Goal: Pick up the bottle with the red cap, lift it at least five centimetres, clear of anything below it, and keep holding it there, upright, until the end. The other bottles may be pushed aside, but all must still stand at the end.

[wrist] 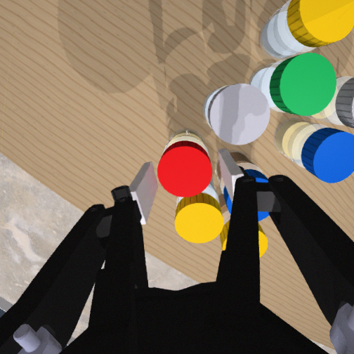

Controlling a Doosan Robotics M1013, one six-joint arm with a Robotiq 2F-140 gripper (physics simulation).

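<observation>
The bottle with the red cap (184, 169) stands upright on the wooden table, seen from above near the middle of the wrist view. My gripper (186, 168) is partly open, with nothing held. Its left pad is just left of the red cap and its right pad is to the right of it, with a small gap on each side. The red cap shows between the two pads; how far down the fingertips reach beside the bottle is hard to tell. The lower body of the bottle is mostly hidden under its cap.
A yellow-capped bottle (199, 221) stands close below the red cap. A blue-capped bottle (261, 216) and another yellow-capped bottle (255, 242) are partly behind the right finger. White (240, 114), green (308, 84), blue (331, 156), grey (346, 102) and yellow (324, 19) caps stand right. The table (100, 115) ends lower left.
</observation>
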